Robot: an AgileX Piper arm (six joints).
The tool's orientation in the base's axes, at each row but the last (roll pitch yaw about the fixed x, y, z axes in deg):
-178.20, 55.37, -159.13
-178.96, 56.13, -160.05
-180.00, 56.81, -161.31
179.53, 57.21, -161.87
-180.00, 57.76, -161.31
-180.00, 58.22, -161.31
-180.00, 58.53, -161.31
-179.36, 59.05, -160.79
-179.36, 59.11, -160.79
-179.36, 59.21, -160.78
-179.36, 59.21, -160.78
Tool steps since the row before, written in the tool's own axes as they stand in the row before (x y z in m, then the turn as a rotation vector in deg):
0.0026, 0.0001, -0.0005, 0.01, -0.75, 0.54
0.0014, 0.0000, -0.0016, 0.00, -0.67, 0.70
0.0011, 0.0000, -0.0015, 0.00, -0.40, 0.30
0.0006, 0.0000, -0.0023, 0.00, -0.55, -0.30
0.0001, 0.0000, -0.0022, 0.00, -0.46, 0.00
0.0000, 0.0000, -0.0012, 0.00, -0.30, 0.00
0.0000, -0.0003, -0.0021, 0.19, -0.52, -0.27
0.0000, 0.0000, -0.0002, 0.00, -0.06, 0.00
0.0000, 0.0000, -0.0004, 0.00, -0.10, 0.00
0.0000, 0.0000, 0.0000, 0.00, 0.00, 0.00
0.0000, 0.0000, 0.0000, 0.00, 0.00, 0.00
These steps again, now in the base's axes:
-0.0018, -0.0006, -0.0019, 0.66, -0.57, -0.30
-0.0020, -0.0007, -0.0003, 0.77, -0.45, -0.38
-0.0018, -0.0006, -0.0001, 0.37, -0.30, -0.16
-0.0021, -0.0007, 0.0007, -0.06, -0.60, 0.16
-0.0018, -0.0006, 0.0011, 0.15, -0.44, 0.00
-0.0010, -0.0003, 0.0006, 0.10, -0.28, 0.00
-0.0016, -0.0009, 0.0011, -0.15, -0.60, -0.02
-0.0002, -0.0001, 0.0001, 0.02, -0.06, 0.00
-0.0003, -0.0001, 0.0002, 0.03, -0.09, 0.00
0.0000, 0.0000, 0.0000, 0.00, 0.00, 0.00
0.0000, 0.0000, 0.0000, 0.00, 0.00, 0.00

